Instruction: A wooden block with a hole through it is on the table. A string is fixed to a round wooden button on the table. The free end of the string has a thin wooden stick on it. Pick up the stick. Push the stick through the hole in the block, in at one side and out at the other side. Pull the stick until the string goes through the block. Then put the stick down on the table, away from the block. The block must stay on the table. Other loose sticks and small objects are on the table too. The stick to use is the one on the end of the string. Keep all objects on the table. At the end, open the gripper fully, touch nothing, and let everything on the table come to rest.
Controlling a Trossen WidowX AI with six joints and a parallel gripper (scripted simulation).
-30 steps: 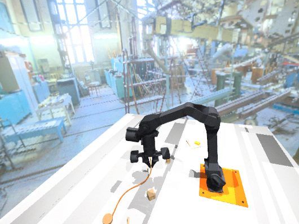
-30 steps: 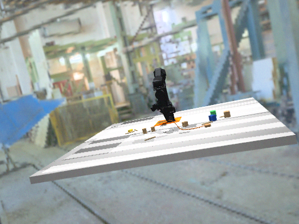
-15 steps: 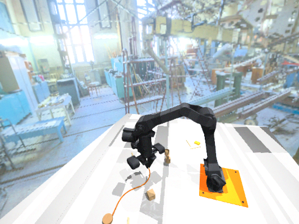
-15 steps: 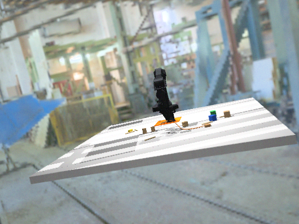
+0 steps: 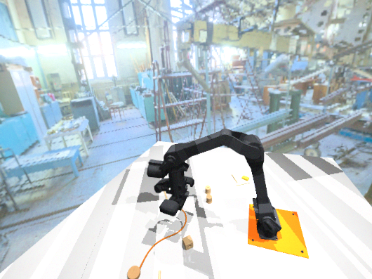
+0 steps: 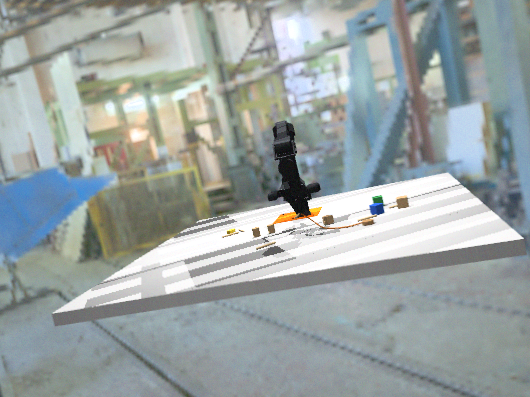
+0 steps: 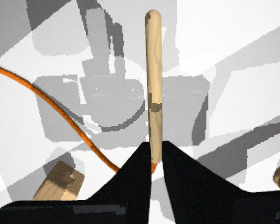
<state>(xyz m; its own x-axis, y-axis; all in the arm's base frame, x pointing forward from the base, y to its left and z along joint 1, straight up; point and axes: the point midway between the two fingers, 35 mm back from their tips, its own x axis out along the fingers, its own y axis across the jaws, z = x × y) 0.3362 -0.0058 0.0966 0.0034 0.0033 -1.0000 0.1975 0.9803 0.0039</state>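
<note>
The thin wooden stick is 20 mm ahead of my gripper tip. From my gripper tip the other things lie so: blue cube 40 mm behind, 280 mm to the left, 50 mm below; then green cube 190 mm behind, 310 mm to the left, 40 mm below; then round wooden button 100 mm ahead, 230 mm to the left, 60 mm below.
</note>
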